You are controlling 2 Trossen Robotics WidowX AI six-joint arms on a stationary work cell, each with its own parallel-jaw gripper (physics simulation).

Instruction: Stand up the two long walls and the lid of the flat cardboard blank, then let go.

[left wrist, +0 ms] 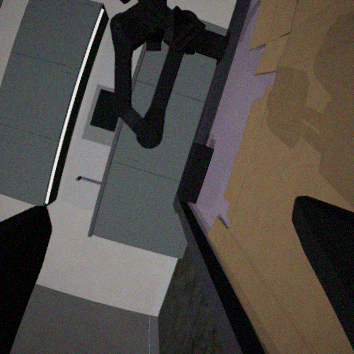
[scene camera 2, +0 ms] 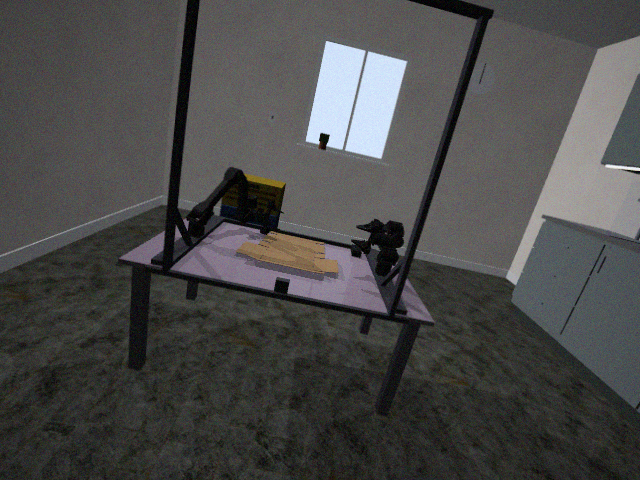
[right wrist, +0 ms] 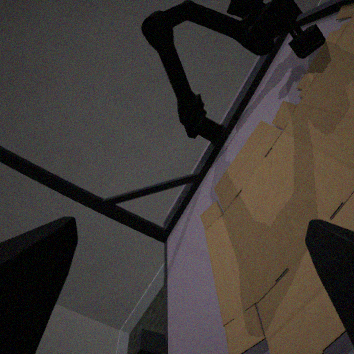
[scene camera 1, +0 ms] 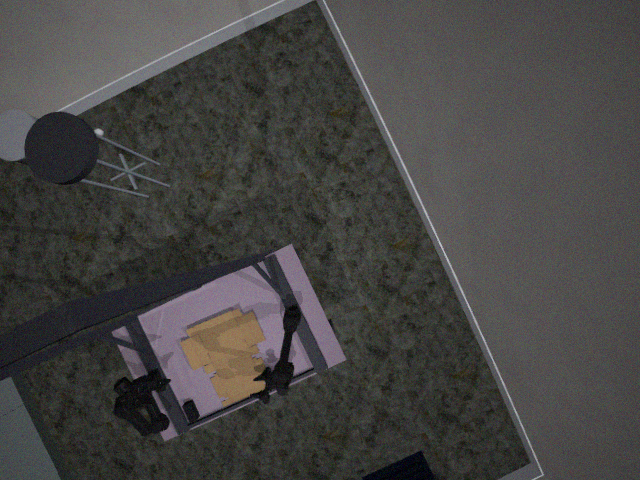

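Where they show: left gripper, fingertip midpoint: (left wrist: 172, 213) (scene camera 2: 282, 221) (right wrist: 296, 7) (scene camera 1: 251, 387); right gripper, fingertip midpoint: (scene camera 2: 353, 233) (right wrist: 194, 231) (scene camera 1: 163, 381); left arm's base, origin of the base link: (scene camera 2: 195, 234) (right wrist: 217, 134) (scene camera 1: 293, 311); right arm's base, origin of the base link: (left wrist: 223, 48) (scene camera 2: 382, 273) (scene camera 1: 155, 374).
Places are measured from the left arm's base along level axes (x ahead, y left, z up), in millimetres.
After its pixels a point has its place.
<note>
The tan cardboard blank (scene camera 1: 232, 341) @[x 410, y 14, z -14 mm] (scene camera 2: 294, 253) @[x 477, y 66, z -13 mm] (left wrist: 270, 170) @[x 520, y 240, z -16 mm] (right wrist: 260, 175) @[x 371, y -3, z -13 mm] lies spread out on the pale purple table (scene camera 1: 310, 310) @[x -86, y 43, z -19 mm] (scene camera 2: 206, 263) @[x 139, y -246, z -19 mm]. Its panels look low and near flat; in scene camera 2 its near edge stands slightly off the table. No wall or lid stands upright. My left gripper (scene camera 1: 259, 388) @[x 372, y 267, z 82 mm] (scene camera 2: 273, 221) @[x 372, y 267, z 82 mm] (left wrist: 172, 213) @[x 372, y 267, z 82 mm] is open and empty, above the blank's narrow end at the table's far edge in scene camera 2. My right gripper (scene camera 2: 356, 234) @[x 730, y 9, z 166 mm] (right wrist: 194, 231) @[x 730, y 9, z 166 mm] is open and empty, raised beside the blank at the table's right in scene camera 2. Its fingers are small and dark in scene camera 1.
A dark frame (scene camera 2: 180, 129) @[x 40, y -379, z 482 mm] rises from the table's sides. A small black block (scene camera 2: 281, 285) @[x 456, y -380, z 18 mm] sits at the near edge, and another black block (scene camera 1: 191, 409) @[x 794, y 271, z 16 mm] (scene camera 2: 356, 251) @[x 808, y 233, z 12 mm] lies near the right arm. A yellow and blue box (scene camera 2: 266, 184) stands behind the table.
</note>
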